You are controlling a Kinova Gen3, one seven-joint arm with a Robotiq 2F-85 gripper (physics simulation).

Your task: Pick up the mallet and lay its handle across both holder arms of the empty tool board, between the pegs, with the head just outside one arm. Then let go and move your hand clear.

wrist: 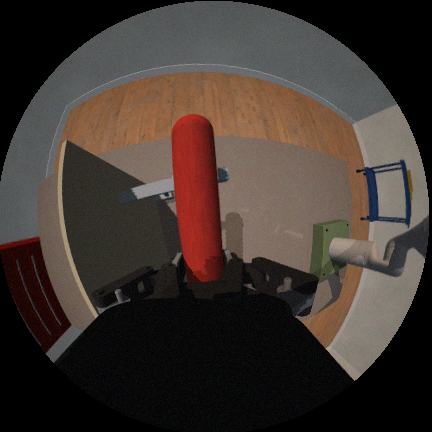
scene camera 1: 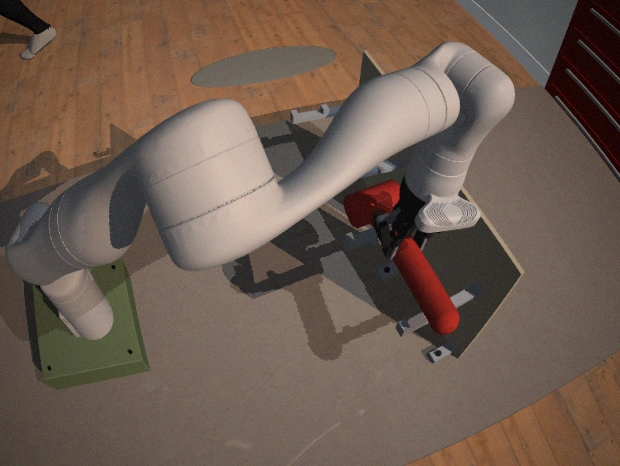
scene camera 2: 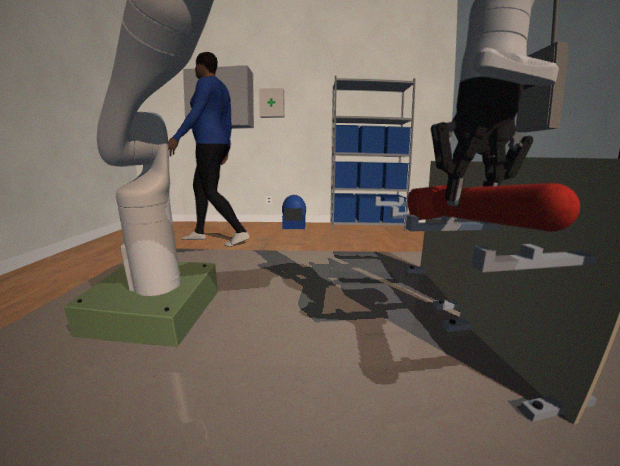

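Where they show: gripper, fingertip midpoint: (wrist: 203, 258) (scene camera 1: 402, 251) (scene camera 2: 469, 207); arm's base, link origin: (wrist: 334, 247) (scene camera 1: 92, 317) (scene camera 2: 157, 284).
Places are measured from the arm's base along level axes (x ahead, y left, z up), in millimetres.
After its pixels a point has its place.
The red mallet is held level in front of the dark tool board (scene camera 1: 481, 261) {x 637, y -216, z 187 mm} (scene camera 2: 525, 325) {x 634, y -178, z 11 mm} (wrist: 104, 217) {x 637, y -212, z 191 mm}. Its handle (scene camera 1: 426, 288) {x 512, y -236, z 220 mm} (scene camera 2: 500, 205) {x 501, y -243, z 201 mm} (wrist: 197, 193) {x 522, y -220, z 220 mm} points away from the wrist. Its head (scene camera 1: 373, 201) {x 515, y -62, z 200 mm} is on the far side of the fingers. My gripper (scene camera 1: 395, 235) {x 523, y -151, z 184 mm} (scene camera 2: 471, 192) {x 523, y -151, z 184 mm} (wrist: 203, 258) {x 523, y -151, z 184 mm} is shut on the handle close to the head. The handle passes over the near holder arm (scene camera 1: 463, 299) {x 597, y -248, z 146 mm} (scene camera 2: 525, 258) {x 535, y -252, z 146 mm} (wrist: 149, 190) {x 587, y -242, z 146 mm}, with a gap showing in the side view. The far arm (scene camera 2: 451, 224) {x 534, y -90, z 147 mm} lies just under the handle; I cannot tell whether they touch.
The arm's green base (scene camera 1: 89, 346) {x -21, y -56, z -3 mm} (scene camera 2: 139, 311) {x 14, y -97, z -7 mm} stands to the left. Small grey brackets (scene camera 1: 438, 352) {x 605, y -262, z -53 mm} (scene camera 2: 536, 409) {x 599, y -268, z -56 mm} hold the board's foot. A second board edge (scene camera 1: 370, 67) {x 648, y 223, z 232 mm} stands behind. A person (scene camera 2: 209, 145) walks by the back wall near a shelf rack (scene camera 2: 332, 150). A red cabinet (scene camera 1: 586, 75) is at the right.
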